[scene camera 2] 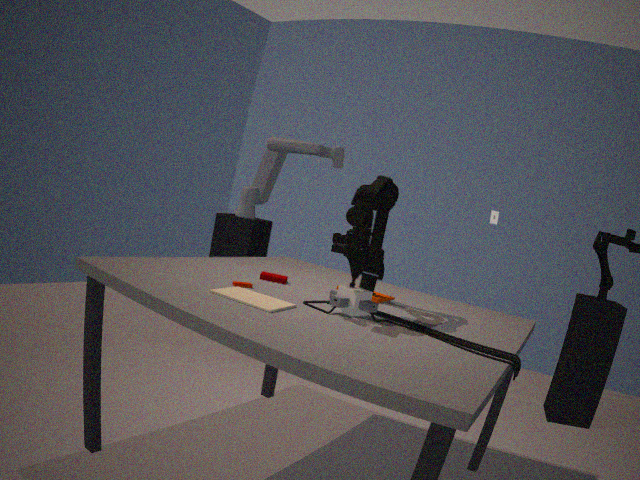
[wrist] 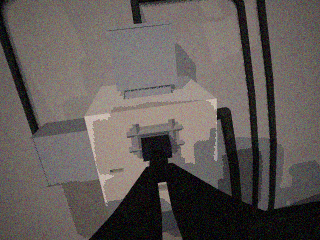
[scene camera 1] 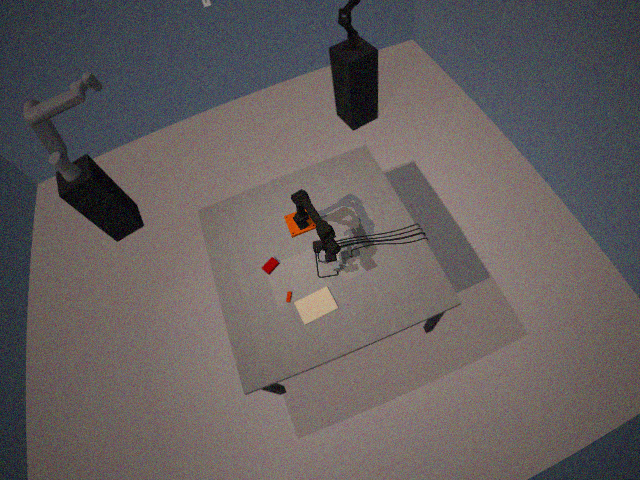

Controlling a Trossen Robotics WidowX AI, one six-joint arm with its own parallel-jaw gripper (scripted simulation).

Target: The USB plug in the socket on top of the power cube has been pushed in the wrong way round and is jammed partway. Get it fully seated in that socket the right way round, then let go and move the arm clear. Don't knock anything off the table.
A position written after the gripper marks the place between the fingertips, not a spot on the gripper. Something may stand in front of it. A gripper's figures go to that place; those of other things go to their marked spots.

Labels:
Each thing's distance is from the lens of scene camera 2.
gripper (scene camera 2: 354, 278): 1.59 m
cream pad (scene camera 2: 266, 303): 1.48 m

